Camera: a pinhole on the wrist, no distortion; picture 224 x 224 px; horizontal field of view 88.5 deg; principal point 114.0 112.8 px. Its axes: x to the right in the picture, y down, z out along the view. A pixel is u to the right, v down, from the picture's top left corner.
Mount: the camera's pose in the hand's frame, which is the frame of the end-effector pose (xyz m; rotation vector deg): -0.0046 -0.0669 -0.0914 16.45 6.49 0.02
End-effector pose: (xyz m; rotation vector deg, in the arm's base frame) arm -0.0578 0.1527 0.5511 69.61 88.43 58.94
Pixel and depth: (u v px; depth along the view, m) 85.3 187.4 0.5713
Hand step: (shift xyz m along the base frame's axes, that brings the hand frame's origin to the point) 0.5917 -0.0076 -0.0171
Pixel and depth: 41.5 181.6 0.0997
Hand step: 0.0237 -0.0586 -0.0360
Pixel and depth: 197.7 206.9 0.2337
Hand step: 0.1496 0.2126 -0.0206
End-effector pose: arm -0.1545 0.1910 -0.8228 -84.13 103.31 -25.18
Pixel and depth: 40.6 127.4 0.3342
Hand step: 0.2862 0.1835 -0.0282
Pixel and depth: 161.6 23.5 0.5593
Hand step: 0.6328 -0.3873 0.1454
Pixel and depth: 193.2 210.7 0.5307
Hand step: 0.1916 -0.2411 -0.6217
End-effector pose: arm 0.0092 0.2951 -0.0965 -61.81 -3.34 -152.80
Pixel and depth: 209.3 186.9 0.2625
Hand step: -0.0379 -0.0546 0.2979
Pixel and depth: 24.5 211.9 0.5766
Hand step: 0.7617 -0.0576 0.1937
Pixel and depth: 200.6 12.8 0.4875
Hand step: -0.2927 0.5198 0.4712
